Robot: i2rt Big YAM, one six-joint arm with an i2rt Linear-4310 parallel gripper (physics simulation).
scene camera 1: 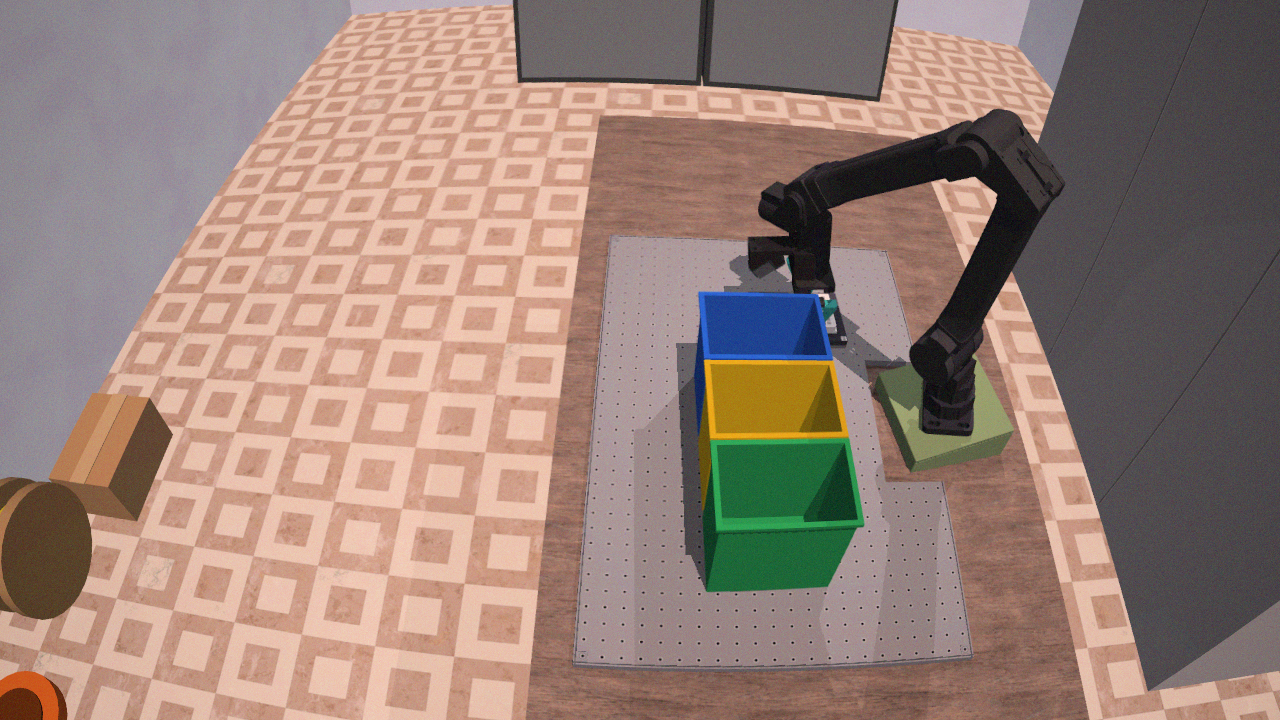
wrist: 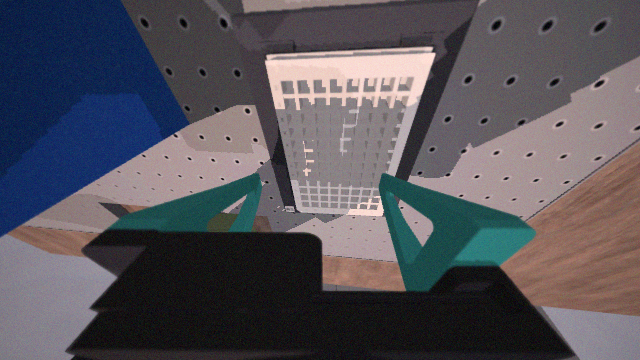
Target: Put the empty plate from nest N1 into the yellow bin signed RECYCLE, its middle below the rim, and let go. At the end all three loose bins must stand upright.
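Note:
The white plate with a grid of square wells lies flat in a dark nest in the wrist view; the nest's label is too small to read. In the scene view the blue bin and the arm hide most of it. My gripper is open, its teal fingertips apart over the near end of the plate, with nothing between them. Whether the tips reach the plate's height I cannot tell. The yellow bin stands upright in the middle of the row, its inside visible from above. The RECYCLE sign does not show.
The blue bin stands upright close beside the nest. The green bin stands upright on the other side of the yellow one. All three stand on the grey perforated board. The arm's green base block is at the right.

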